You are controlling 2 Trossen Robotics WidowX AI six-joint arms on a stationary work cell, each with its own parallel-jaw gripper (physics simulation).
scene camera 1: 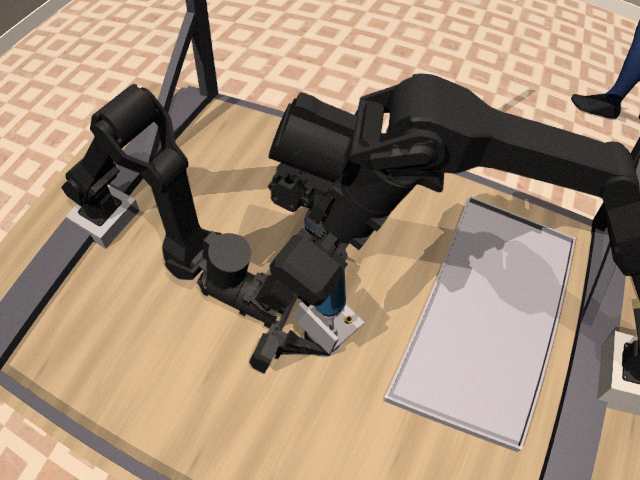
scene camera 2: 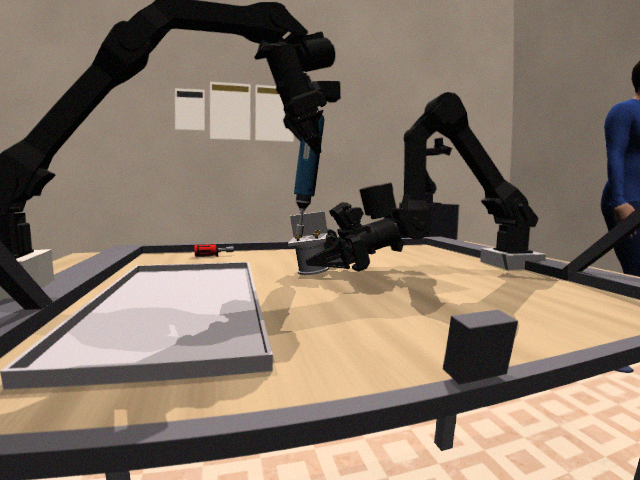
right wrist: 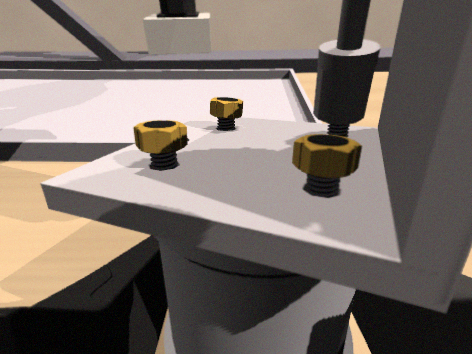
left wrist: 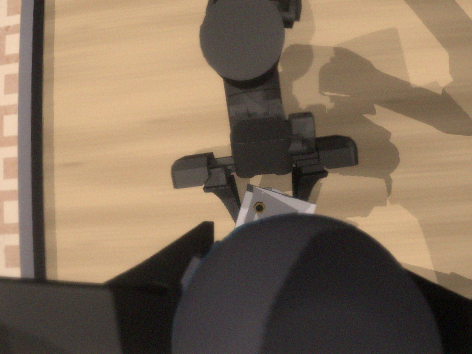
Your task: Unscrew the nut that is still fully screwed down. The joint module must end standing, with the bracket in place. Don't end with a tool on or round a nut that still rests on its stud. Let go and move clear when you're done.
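Pixels of known places: left gripper, fingertip midpoint: [scene camera 1: 315, 256] [scene camera 2: 316, 154]; right gripper, fingertip midpoint: [scene camera 1: 338, 336] [scene camera 2: 301, 260]; left arm's base, link origin: [right wrist: 179, 16]; right arm's base, link origin: [scene camera 1: 99, 207] [scene camera 2: 512, 251].
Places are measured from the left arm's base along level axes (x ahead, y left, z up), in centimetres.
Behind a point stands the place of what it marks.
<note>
The grey joint module [scene camera 2: 308, 262] [right wrist: 260, 317] @[x 51.8, y 5.9, z -2.1 cm] stands upright on the table. The L-shaped bracket [scene camera 1: 316, 329] @[x 49.5, y 9.6, z 2.8 cm] [left wrist: 280, 201] @[x 51.0, y 5.0, z 0.5 cm] [right wrist: 235, 175] @[x 50.2, y 5.5, z 0.4 cm] sits on top. Three brass nuts, a left one [right wrist: 161, 136] @[x 49.8, y 4.1, z 1.1 cm], a rear one [right wrist: 226, 107] @[x 46.7, y 5.5, z 0.6 cm] and a front one [right wrist: 327, 154] @[x 51.2, y 7.0, z 1.4 cm], sit raised with thread showing below. My left gripper [scene camera 2: 313, 135] is shut on the blue power screwdriver [scene camera 1: 336, 298] @[x 47.1, y 9.3, z 11.9 cm] [scene camera 2: 307, 173] @[x 48.1, y 5.9, z 12.4 cm] [left wrist: 300, 285], which leans slightly. Its socket [right wrist: 346, 82] @[x 48.3, y 8.4, z 1.7 cm] is over the fourth stud, with thread showing beneath; any nut inside is hidden. My right gripper [scene camera 2: 321, 259] [left wrist: 271, 234] @[x 47.3, y 6.3, z -4.3 cm] is shut on the joint module.
A shallow grey tray [scene camera 1: 452, 417] @[x 27.4, y 12.9, z -6.5 cm] [scene camera 2: 139, 372] @[x 22.2, y -27.3, z -6.0 cm] lies right of the module in scene camera 1 and at the left in scene camera 2. A red screwdriver [scene camera 2: 206, 250] @[x 30.3, y 29.6, z -5.2 cm] lies behind the tray. A dark frame [scene camera 2: 330, 415] @[x 35.4, y -36.1, z -6.9 cm] edges the table; a dark box [scene camera 2: 479, 348] @[x 47.4, y -37.6, z -3.3 cm] stands on it.
</note>
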